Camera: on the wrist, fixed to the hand. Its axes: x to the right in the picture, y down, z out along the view.
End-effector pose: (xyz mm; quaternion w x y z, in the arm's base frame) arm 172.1 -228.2 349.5 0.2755 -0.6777 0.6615 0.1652
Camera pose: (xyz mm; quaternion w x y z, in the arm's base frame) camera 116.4 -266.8 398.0 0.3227 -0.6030 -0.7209 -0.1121
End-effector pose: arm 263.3 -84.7 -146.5 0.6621 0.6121 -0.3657 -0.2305
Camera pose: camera 308.8 -32.5 -100.1 0.3137 -0.3071 -0.4356 0.7858
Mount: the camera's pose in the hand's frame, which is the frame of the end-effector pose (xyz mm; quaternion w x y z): -1.4 46.5 -69.2 0.0021 0.0076 -0.2365 -0.9716
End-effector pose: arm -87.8 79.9 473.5 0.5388 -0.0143 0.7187 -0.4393
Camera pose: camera -120.6 151.8 446.8 0.2556 0.7981 0.1431 0.5265
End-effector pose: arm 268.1 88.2 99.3 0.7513 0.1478 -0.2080 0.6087
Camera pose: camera 231.6 129.9 37.0 0.5427 0.3521 -0.0299 -0.7620
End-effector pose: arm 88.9 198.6 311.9 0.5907 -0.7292 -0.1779 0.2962
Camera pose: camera 128.1 134.3 276.0 0.2525 0.2459 -0.8463 -0.3995
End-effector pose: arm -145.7 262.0 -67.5 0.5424 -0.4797 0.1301 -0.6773
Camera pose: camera -172.1 221.8 -135.6 0.6225 0.2835 0.5992 0.4160
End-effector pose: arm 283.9 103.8 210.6 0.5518 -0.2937 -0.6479 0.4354
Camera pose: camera 346.7 140.1 169.5 0.2732 0.7360 -0.4139 -0.4608
